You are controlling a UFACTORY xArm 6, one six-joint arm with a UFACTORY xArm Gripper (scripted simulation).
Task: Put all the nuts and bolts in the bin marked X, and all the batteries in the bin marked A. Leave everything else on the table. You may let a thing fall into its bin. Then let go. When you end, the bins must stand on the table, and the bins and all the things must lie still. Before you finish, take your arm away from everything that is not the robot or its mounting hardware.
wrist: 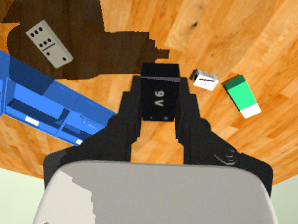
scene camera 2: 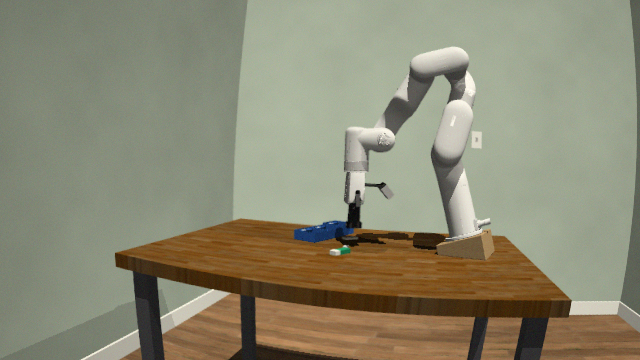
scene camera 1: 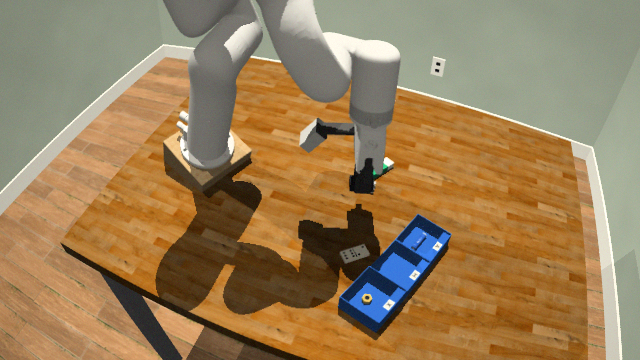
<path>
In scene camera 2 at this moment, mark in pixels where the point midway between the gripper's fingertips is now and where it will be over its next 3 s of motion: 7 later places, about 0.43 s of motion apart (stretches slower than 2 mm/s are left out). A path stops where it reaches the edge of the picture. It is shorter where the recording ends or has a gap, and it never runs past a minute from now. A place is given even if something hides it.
The gripper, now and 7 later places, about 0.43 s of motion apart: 353, 226; 341, 224; 328, 223; 315, 221; 313, 221; 314, 221; 314, 223; 314, 230
</path>
